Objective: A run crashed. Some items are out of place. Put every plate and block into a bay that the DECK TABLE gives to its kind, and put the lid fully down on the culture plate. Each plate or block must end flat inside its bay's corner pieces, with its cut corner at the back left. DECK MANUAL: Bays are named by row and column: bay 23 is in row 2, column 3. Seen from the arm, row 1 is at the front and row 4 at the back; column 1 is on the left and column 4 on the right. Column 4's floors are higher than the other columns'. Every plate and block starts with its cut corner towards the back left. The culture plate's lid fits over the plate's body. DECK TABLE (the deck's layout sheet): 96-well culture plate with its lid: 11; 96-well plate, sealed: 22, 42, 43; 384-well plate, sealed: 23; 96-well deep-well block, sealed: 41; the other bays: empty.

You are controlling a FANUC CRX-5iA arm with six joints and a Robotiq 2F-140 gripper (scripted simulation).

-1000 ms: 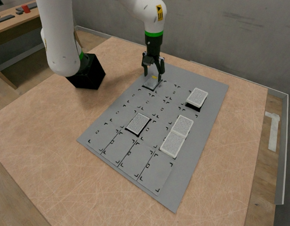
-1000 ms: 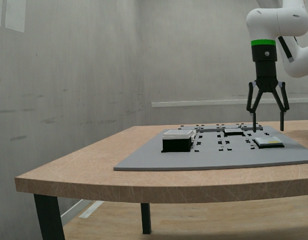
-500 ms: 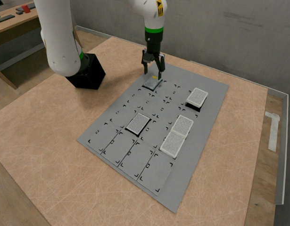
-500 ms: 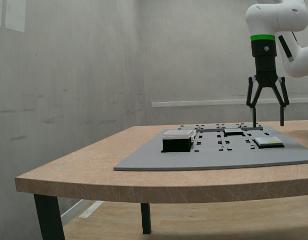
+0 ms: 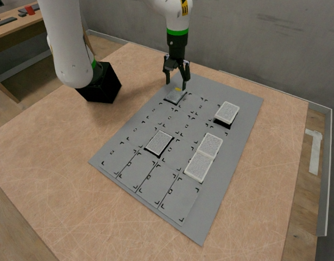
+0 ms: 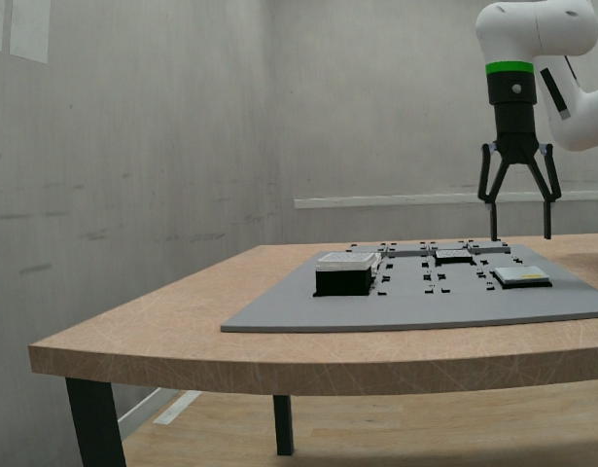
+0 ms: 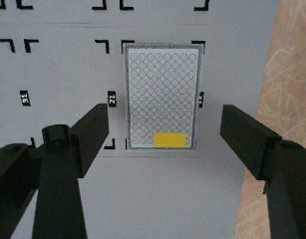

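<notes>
Right now the black deep-well block is 320 mm ahead of my hand, 10 mm to the right of it and 80 mm below it. From my hand the other things lie so: black sealed plate (100 mm ahead, 330 mm to the right, 90 mm below); clear lid (80 mm below).
</notes>
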